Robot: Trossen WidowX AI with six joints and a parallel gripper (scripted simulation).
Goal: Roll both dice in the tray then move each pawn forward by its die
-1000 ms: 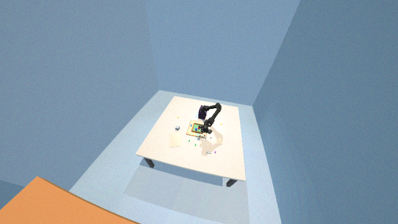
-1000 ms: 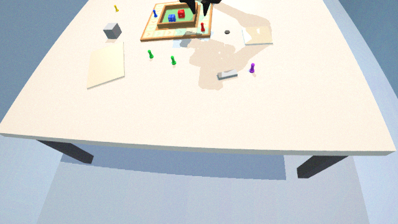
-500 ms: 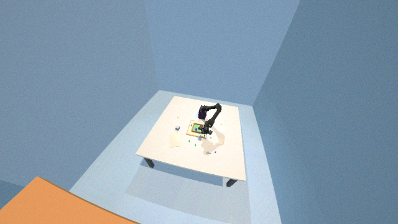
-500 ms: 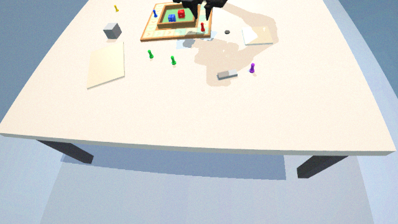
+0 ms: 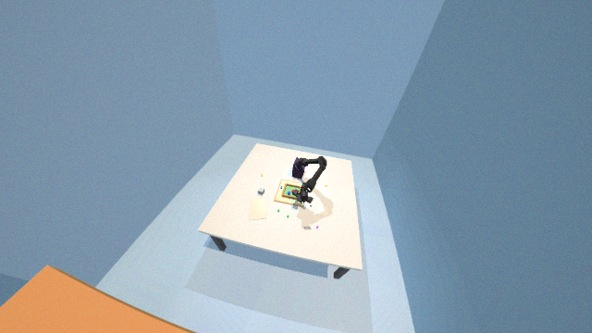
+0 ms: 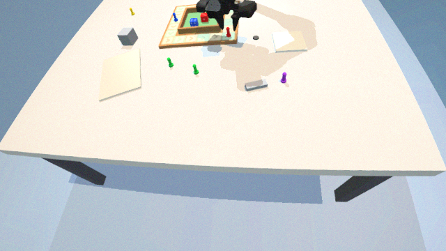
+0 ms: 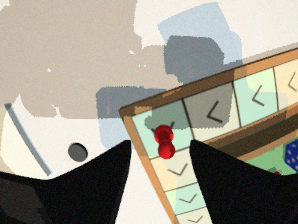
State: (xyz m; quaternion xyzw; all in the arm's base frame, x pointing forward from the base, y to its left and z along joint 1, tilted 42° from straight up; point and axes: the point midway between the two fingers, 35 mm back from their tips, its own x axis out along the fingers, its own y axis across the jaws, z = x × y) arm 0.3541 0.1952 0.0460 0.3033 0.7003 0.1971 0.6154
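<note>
The red pawn lies 10 mm below my gripper tip. Round my gripper tip: green-floored tray: 130 mm to the right, 90 mm behind, 30 mm below; white pad: 200 mm to the left, 30 mm below; black disc: 90 mm to the left, 40 mm below, 20 mm behind.
</note>
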